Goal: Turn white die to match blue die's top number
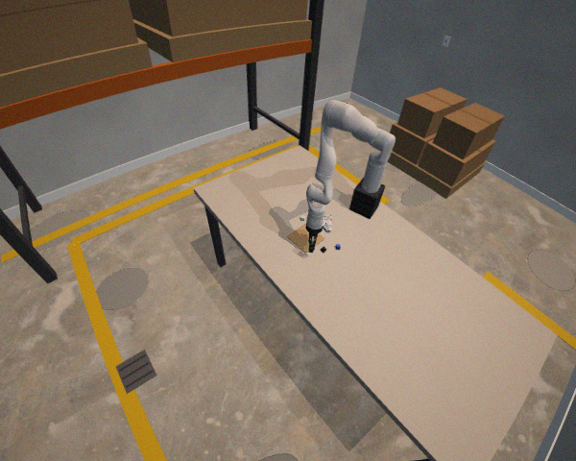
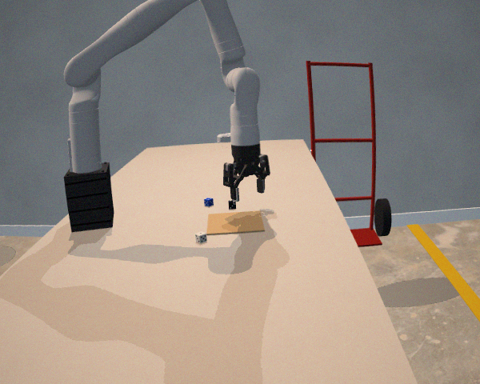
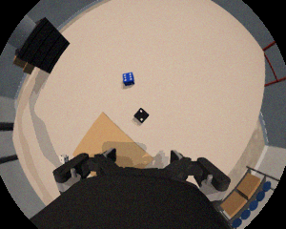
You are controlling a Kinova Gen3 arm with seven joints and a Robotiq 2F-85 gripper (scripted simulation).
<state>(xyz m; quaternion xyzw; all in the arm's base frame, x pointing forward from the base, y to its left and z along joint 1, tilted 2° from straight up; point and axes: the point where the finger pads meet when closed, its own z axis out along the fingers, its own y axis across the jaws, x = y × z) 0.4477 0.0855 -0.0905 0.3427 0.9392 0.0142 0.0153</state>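
The black die lies 50 mm behind my hand, 40 mm to the left of it and 40 mm below it. Also, from my hand: tan mat: 80 mm to the right, 50 mm below, 30 mm behind; then blue die: 120 mm behind, 60 mm to the left, 40 mm below; then white die: 190 mm to the right, 90 mm behind, 40 mm below.
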